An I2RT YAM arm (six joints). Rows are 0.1 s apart.
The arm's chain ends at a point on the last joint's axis. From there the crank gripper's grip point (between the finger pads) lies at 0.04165 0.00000 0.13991 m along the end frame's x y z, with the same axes.
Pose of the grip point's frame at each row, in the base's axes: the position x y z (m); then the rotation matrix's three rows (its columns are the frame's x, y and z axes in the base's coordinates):
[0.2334, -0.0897, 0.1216], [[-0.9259, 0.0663, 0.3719], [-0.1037, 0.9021, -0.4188], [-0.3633, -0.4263, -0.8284]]
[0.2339, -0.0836, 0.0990], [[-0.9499, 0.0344, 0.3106], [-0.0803, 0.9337, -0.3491], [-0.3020, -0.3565, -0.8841]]
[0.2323, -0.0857, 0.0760], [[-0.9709, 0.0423, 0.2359], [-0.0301, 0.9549, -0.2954], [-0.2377, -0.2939, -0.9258]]
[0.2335, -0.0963, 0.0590], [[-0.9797, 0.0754, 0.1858], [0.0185, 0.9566, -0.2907], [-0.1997, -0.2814, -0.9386]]
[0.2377, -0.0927, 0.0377], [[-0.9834, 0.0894, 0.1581], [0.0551, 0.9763, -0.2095], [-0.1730, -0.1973, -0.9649]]
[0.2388, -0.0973, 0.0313], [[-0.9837, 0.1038, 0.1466], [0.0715, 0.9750, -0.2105], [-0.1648, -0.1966, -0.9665]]
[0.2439, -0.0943, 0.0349], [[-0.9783, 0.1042, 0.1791], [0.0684, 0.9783, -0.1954], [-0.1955, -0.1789, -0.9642]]
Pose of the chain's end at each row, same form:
[0.2199, -0.0268, 0.2526], [[-0.9259, 0.0663, 0.3719], [-0.1037, 0.9021, -0.4188], [-0.3633, -0.4263, -0.8284]]
[0.2300, -0.0314, 0.2353], [[-0.9499, 0.0344, 0.3106], [-0.0803, 0.9337, -0.3491], [-0.3020, -0.3565, -0.8841]]
[0.2397, -0.0431, 0.2154], [[-0.9709, 0.0423, 0.2359], [-0.0301, 0.9549, -0.2954], [-0.2377, -0.2939, -0.9258]]
[0.2483, -0.0564, 0.1986], [[-0.9797, 0.0754, 0.1858], [0.0185, 0.9566, -0.2907], [-0.1997, -0.2814, -0.9386]]
[0.2565, -0.0657, 0.1799], [[-0.9834, 0.0894, 0.1581], [0.0551, 0.9763, -0.2095], [-0.1730, -0.1973, -0.9649]]
[0.2593, -0.0708, 0.1734], [[-0.9837, 0.1038, 0.1466], [0.0715, 0.9750, -0.2105], [-0.1648, -0.1966, -0.9665]]
[0.2596, -0.0698, 0.1779], [[-0.9783, 0.1042, 0.1791], [0.0684, 0.9783, -0.1954], [-0.1955, -0.1789, -0.9642]]

